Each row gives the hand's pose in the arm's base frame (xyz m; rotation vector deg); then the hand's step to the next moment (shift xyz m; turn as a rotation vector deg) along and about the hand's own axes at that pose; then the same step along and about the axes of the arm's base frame.
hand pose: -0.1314 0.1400 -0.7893 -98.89 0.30 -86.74
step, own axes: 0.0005 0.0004 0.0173 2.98 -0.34 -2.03
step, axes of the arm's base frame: 0.0146 0.0092 0.0012 -1.02 -2.39 2.52
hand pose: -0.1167 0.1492 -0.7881 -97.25 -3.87 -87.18
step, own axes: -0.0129 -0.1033 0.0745 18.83 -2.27 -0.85
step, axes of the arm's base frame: 0.0000 0.1177 0.0503 3.05 -7.88 17.00
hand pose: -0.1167 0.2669 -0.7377 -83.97 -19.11 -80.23
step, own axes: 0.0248 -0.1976 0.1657 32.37 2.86 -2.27
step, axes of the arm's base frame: -0.0516 0.2050 0.1498 10.01 -17.06 25.88
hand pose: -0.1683 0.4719 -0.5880 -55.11 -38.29 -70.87
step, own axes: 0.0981 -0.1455 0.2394 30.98 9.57 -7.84
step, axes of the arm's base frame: -0.1007 0.1591 0.2295 15.78 -21.04 20.52
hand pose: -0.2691 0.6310 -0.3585 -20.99 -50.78 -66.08
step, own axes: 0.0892 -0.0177 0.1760 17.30 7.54 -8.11
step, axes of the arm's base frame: -0.0777 0.0537 0.1741 12.34 -13.37 9.53
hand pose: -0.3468 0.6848 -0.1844 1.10 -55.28 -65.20
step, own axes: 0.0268 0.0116 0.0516 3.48 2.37 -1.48
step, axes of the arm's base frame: -0.0229 0.0076 0.0542 3.03 -2.23 2.41
